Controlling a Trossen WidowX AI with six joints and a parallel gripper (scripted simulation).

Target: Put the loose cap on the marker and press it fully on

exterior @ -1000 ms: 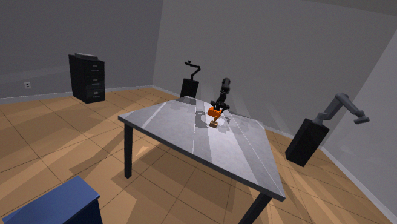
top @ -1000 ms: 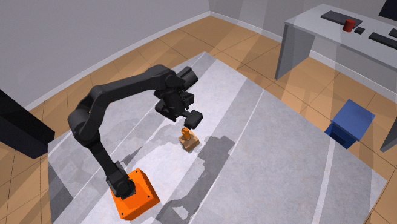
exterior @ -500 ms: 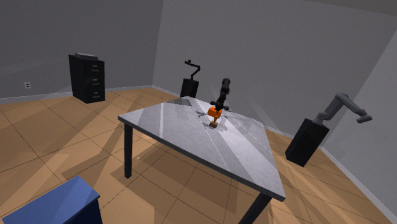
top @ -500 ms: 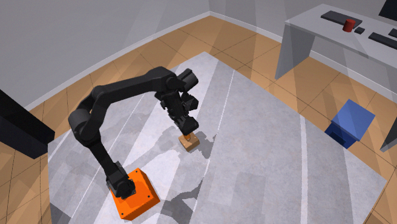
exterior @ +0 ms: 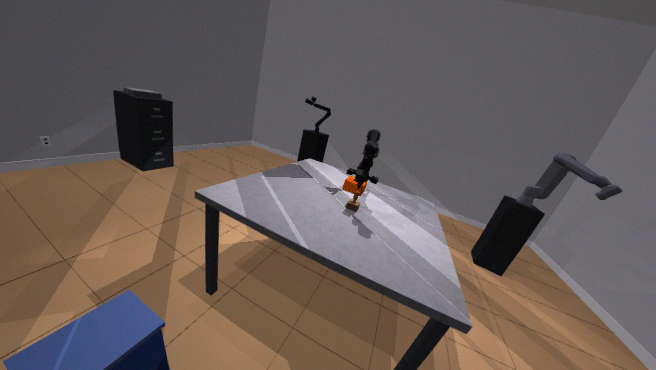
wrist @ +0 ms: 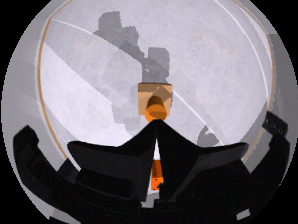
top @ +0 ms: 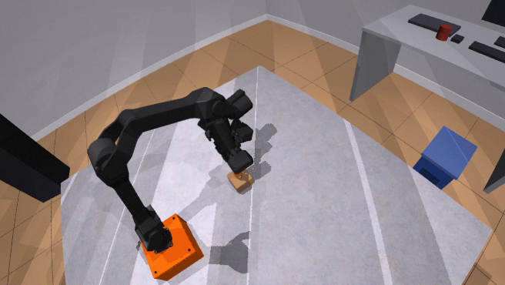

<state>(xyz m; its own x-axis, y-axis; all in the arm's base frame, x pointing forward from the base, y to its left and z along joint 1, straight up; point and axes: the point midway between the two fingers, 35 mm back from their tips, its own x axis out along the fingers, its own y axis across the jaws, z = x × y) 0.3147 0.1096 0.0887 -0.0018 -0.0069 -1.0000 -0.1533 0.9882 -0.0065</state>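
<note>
My gripper tip is 50 mm above the orange cap. Also, from my gripper tip: holder block: 120 mm below.
</note>
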